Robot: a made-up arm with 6 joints.
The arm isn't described. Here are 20 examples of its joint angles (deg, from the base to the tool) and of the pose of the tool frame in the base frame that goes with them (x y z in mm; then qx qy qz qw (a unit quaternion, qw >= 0)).
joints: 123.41 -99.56 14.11 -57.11 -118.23 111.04
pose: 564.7 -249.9 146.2 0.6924 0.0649 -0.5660 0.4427
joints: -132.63 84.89 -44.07 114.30 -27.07 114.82
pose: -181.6 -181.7 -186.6 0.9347 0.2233 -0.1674 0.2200
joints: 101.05 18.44 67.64 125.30 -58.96 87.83
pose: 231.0 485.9 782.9 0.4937 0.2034 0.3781 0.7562
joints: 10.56 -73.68 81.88 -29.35 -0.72 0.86
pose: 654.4 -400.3 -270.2 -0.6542 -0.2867 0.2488 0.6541
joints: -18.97 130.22 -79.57 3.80 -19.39 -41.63
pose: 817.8 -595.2 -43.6 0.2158 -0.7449 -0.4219 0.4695
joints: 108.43 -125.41 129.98 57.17 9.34 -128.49
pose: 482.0 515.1 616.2 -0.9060 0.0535 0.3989 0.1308
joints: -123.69 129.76 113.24 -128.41 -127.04 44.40
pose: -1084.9 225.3 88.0 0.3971 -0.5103 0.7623 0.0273
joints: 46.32 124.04 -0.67 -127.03 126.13 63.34
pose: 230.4 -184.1 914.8 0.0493 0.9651 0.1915 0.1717
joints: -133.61 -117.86 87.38 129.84 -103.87 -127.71
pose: -334.9 431.3 647.0 0.3096 -0.2035 0.9113 0.1794
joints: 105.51 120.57 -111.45 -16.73 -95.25 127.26
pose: -321.4 -49.7 371.4 -0.2188 0.2911 0.9046 0.2214
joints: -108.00 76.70 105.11 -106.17 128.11 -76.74
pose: -465.2 617.0 -58.1 0.8058 0.0952 -0.5711 0.1242
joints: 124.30 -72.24 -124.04 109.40 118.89 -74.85
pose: -117.0 490.9 814.6 -0.9456 -0.1876 0.2268 0.1383
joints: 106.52 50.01 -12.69 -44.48 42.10 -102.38
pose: 368.0 575.8 888.0 -0.9076 0.4130 -0.0727 0.0196
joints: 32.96 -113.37 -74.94 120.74 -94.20 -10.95
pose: -68.4 650.3 451.4 0.2709 -0.6626 0.6692 0.1991
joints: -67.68 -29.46 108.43 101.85 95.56 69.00
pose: -79.1 87.5 -717.5 -0.2520 -0.2557 0.0410 0.9324
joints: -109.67 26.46 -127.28 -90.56 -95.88 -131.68
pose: -41.6 -258.3 446.7 -0.6144 0.1941 -0.2603 0.7191
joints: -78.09 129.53 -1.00 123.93 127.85 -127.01
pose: 130.0 -344.9 -16.5 0.1844 -0.6367 0.6595 0.3544
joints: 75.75 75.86 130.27 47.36 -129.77 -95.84
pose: -15.7 -296.3 -64.0 0.2955 0.6767 -0.1432 0.6590
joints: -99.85 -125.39 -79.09 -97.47 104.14 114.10
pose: 26.1 -41.4 -337.8 -0.1445 -0.5359 0.8289 0.0694
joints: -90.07 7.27 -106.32 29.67 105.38 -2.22
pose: 211.0 643.3 -367.3 -0.0140 -0.4318 0.8704 0.2360
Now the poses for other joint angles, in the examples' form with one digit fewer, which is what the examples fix.
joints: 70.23 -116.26 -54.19 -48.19 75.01 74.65
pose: 174 -514 354 -0.949 -0.160 0.060 0.265
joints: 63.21 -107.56 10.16 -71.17 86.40 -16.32
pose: 383 -750 102 -0.442 -0.568 -0.134 0.681
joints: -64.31 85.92 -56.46 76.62 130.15 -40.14
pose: 137 -665 -536 -0.077 0.803 0.529 0.265
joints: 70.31 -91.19 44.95 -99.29 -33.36 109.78
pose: 389 -242 -7 0.985 -0.055 -0.080 0.142
